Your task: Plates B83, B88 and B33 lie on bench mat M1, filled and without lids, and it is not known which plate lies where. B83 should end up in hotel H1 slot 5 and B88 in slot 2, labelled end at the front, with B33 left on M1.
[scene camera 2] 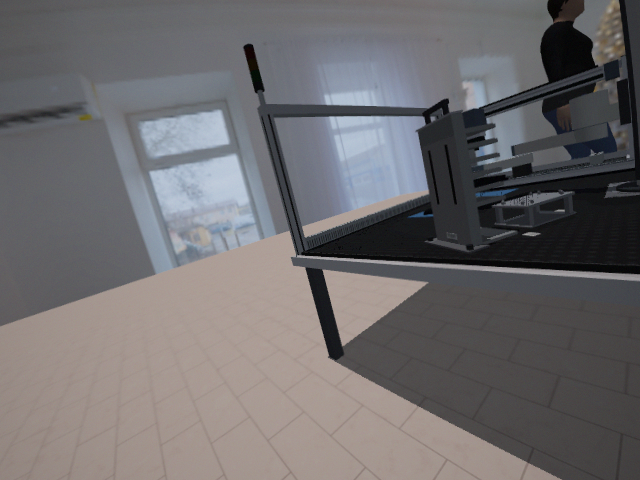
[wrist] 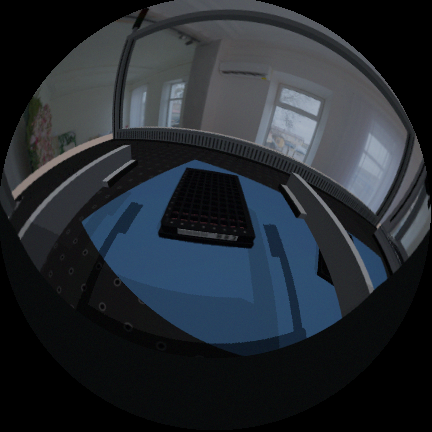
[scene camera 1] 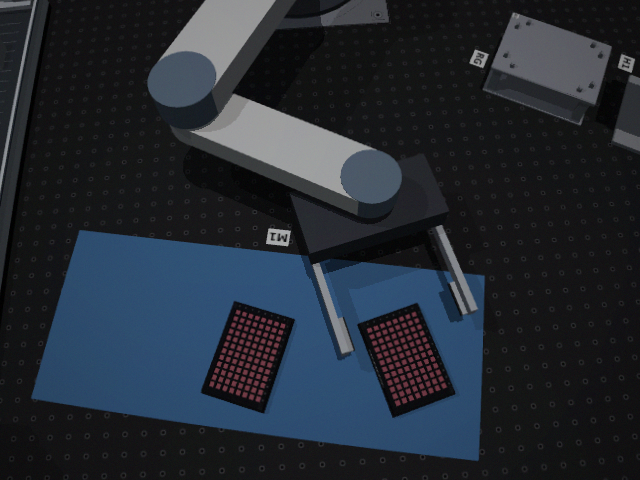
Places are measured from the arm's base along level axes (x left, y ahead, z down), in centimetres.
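Where they show: gripper, between the fingertips: (wrist: 209,160) (scene camera 1: 410,333).
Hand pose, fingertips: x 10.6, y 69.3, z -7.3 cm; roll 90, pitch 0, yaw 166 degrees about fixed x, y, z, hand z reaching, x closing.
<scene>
Things, the pixels of their top centre, and the offset from my fingertips. "spot": a spot on its surface instead.
- black plate with red wells, centre of its top: (wrist: 210,190) (scene camera 1: 406,357) dx -0.2, dy +2.2, dz +4.3 cm
- second red-filled plate, centre of its top: (scene camera 1: 247,354) dx -20.6, dy +0.4, dz +4.3 cm
- Hotel H1, centre of its top: (scene camera 2: 443,105) dx +47.0, dy -29.4, dz -29.3 cm
- dark plate, centre of its top: (scene camera 2: 474,180) dx +42.9, dy -32.2, dz -8.9 cm
- RG, centre of its top: (scene camera 1: 555,51) (scene camera 2: 531,195) dx +27.4, dy -40.7, dz -1.0 cm
- M1 card, centre of its top: (scene camera 1: 278,237) dx -16.1, dy -16.3, dz +6.0 cm
- ribbed strip, a spot on its surface: (wrist: 200,139) spot: dx +12.6, dy +31.1, dz +3.9 cm
My gripper (scene camera 1: 407,330) (wrist: 209,160) is open and empty. Its fingertips are spread on either side of the near part of a black plate with red wells (scene camera 1: 406,360) (wrist: 207,205), above bench mat M1 (scene camera 1: 129,310) (wrist: 185,270). This plate's label strip faces the wrist camera, but its code is unreadable. A second red-filled plate (scene camera 1: 248,356) (wrist: 326,262) lies on the mat, left in scene camera 1 and partly behind the right finger in the wrist view. Hotel H1 (scene camera 2: 450,180) (scene camera 1: 628,121) holds a dark plate (scene camera 2: 490,180) low down; its code and slot number cannot be read.
The grey stand RG (scene camera 1: 553,62) (scene camera 2: 559,198) is beside the hotel. The M1 card (scene camera 1: 278,237) lies at the mat's edge. A grey-framed tray-like unit (scene camera 1: 25,103) runs along the left edge. A ribbed strip (wrist: 200,139) borders the bench beyond the mat. A person (scene camera 2: 568,56) stands behind the bench.
</scene>
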